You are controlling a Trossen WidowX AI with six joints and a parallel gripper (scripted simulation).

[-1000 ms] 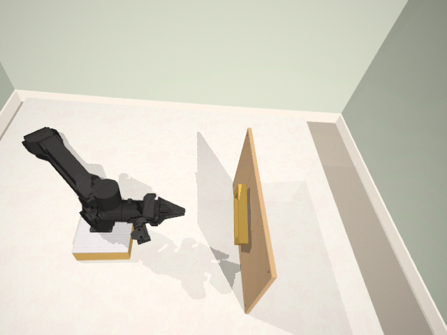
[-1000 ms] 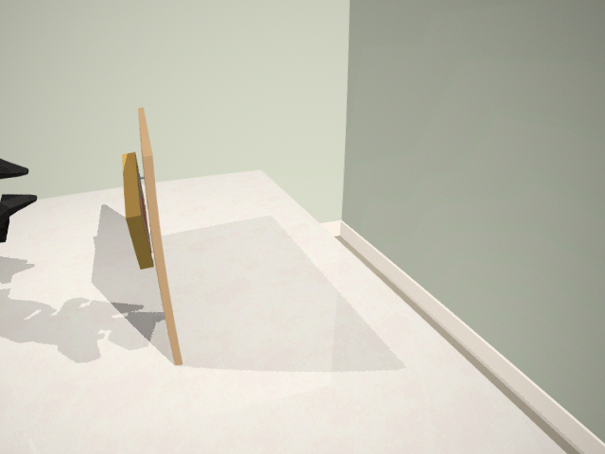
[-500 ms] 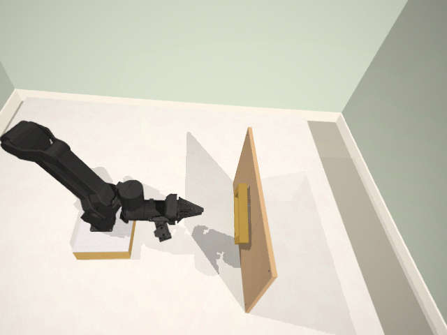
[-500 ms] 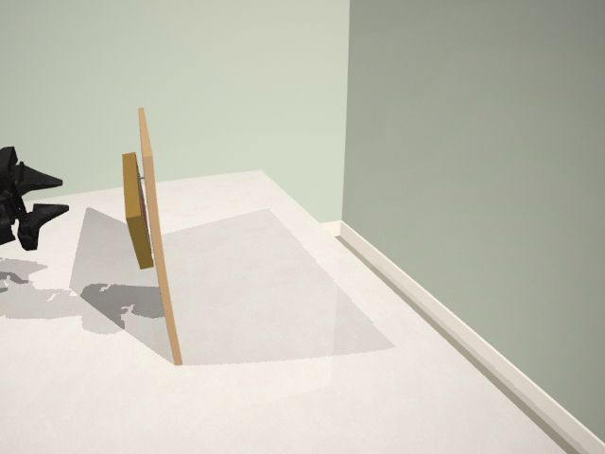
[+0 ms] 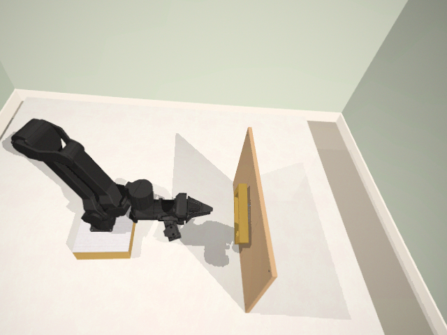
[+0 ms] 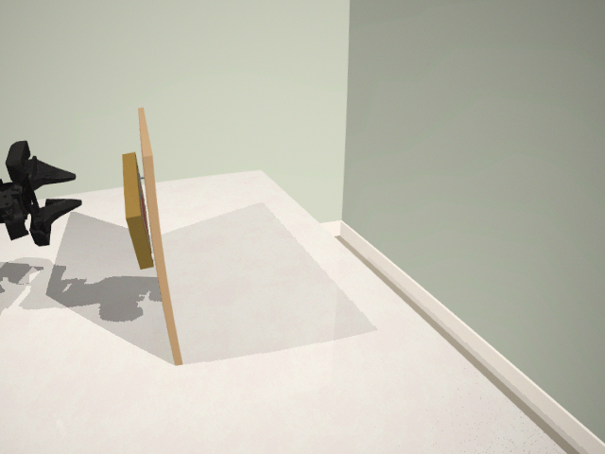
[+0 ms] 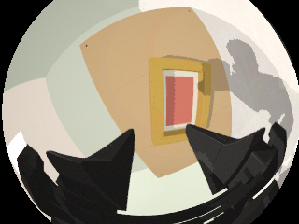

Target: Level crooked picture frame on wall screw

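Right now my gripper tip is 10 cm short of the yellow picture frame, 6 cm above it and 2 cm to the right of it. Round my gripper tip: wall board 11 cm ahead, 6 cm below, 2 cm to the left.
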